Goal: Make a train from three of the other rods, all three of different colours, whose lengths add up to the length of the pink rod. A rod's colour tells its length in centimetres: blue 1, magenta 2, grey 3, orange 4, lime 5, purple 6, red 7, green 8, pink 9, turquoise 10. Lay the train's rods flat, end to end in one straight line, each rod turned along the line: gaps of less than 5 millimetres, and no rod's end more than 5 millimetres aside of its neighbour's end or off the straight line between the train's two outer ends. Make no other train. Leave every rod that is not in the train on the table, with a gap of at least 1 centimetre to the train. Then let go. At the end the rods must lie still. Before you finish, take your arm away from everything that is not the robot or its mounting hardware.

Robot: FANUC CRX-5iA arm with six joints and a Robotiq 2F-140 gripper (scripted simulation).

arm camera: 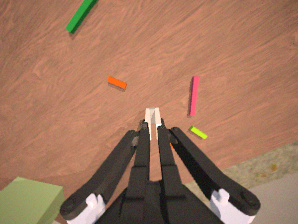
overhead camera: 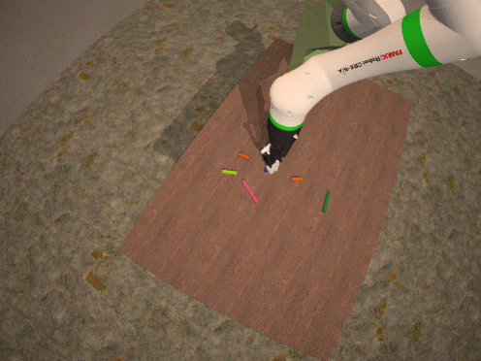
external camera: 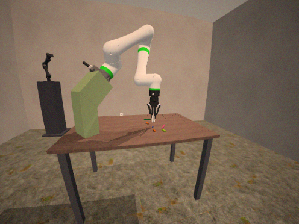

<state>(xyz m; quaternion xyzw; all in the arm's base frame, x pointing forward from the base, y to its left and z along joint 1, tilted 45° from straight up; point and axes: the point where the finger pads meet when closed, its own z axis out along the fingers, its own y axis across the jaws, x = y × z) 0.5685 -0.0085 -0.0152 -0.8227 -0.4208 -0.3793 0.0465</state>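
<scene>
Right now the blue rod is 70 mm below my hand, 20 mm to the right of it and 10 mm behind it. Also, from my hand: lime rod 120 mm to the right, 70 mm below, 70 mm ahead; pink rod 90 mm ahead, 70 mm below, 30 mm to the right; grey rod 30 mm below.
</scene>
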